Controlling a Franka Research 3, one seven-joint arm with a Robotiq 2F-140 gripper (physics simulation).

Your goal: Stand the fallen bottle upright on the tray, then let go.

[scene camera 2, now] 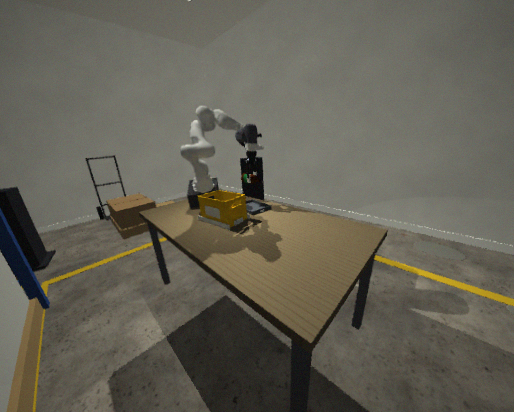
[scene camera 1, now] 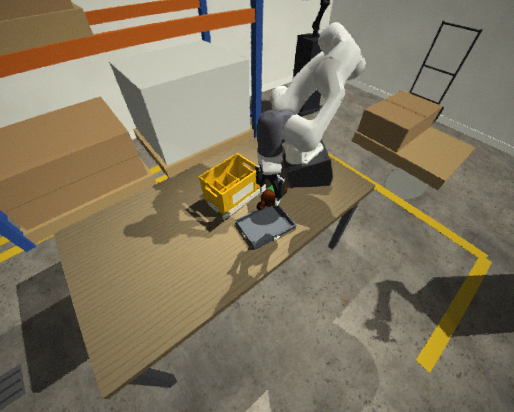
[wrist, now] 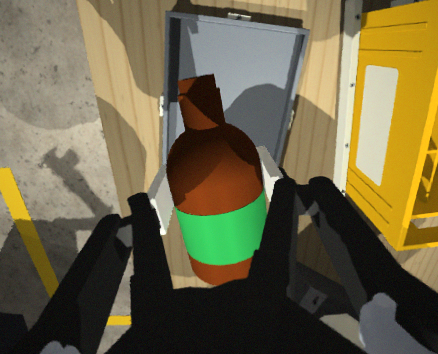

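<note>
The brown bottle [scene camera 1: 267,198] [scene camera 2: 253,178] [wrist: 215,170] with a green band is off the tray, held in the air by my gripper [scene camera 2: 250,176] [wrist: 215,169]. Its two pale finger pads press on the bottle's sides near the green band in the wrist view. The bottle is not upright: in scene camera 2 it lies roughly level, with its neck end to the right. The shallow grey tray [scene camera 1: 250,231] [scene camera 2: 260,206] [wrist: 250,55] stands on the table, lower than the bottle. In the wrist view the bottle's neck overlaps the tray, and its base lies over the wooden table beyond the tray's edge.
A yellow crate [scene camera 1: 215,198] [scene camera 2: 233,211] [wrist: 400,45] with dividers stands beside the tray on a pale base. The wooden table [scene camera 1: 150,280] [scene camera 2: 300,270] extends away from the arm's base. A rack [scene camera 1: 256,65], with a blue post, stands behind the table.
</note>
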